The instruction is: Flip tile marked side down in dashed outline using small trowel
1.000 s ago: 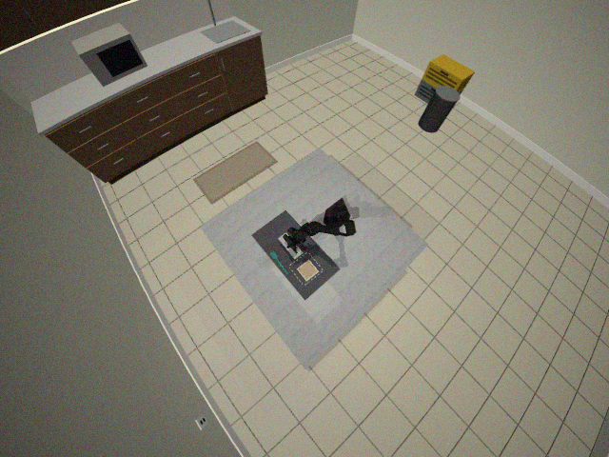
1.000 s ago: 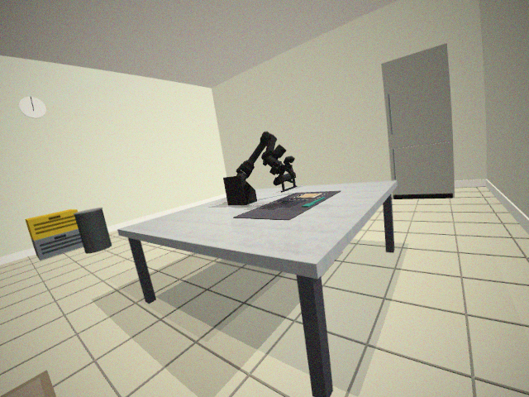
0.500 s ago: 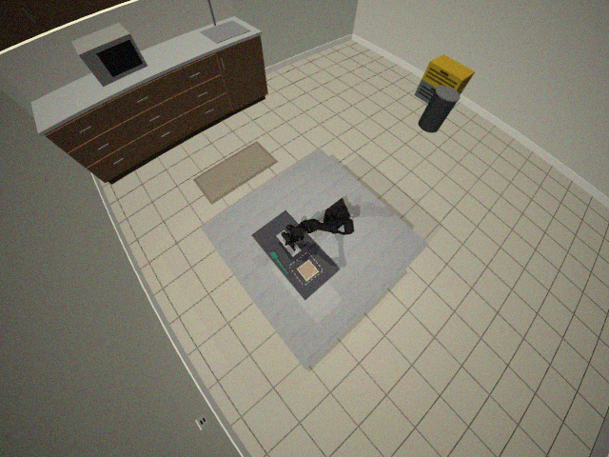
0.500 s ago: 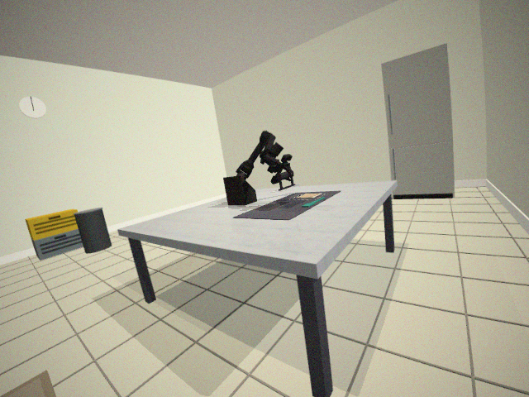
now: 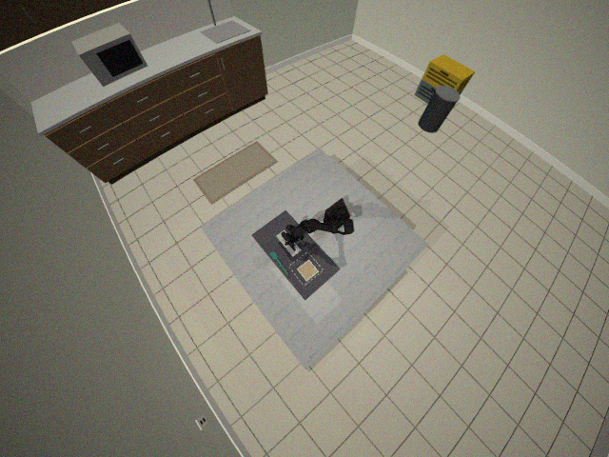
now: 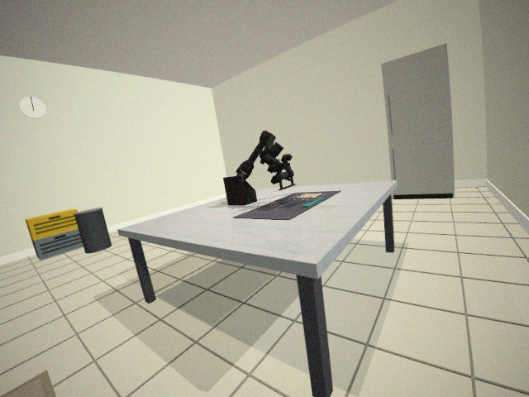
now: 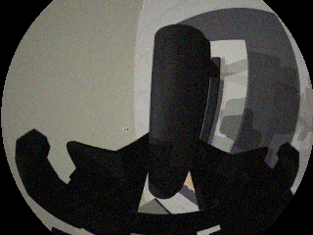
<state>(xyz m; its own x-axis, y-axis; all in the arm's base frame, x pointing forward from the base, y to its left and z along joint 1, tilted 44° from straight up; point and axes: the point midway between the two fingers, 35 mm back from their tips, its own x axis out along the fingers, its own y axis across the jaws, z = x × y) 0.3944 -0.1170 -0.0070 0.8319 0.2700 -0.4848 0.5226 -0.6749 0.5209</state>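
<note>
The teal strip lies 100 mm ahead of my gripper tip and 140 mm below it. Also, from my gripper tip: tile 10 mm ahead, 210 mm to the left, 140 mm below; then trowel 20 mm behind, 10 mm to the left, 10 mm below.
</note>
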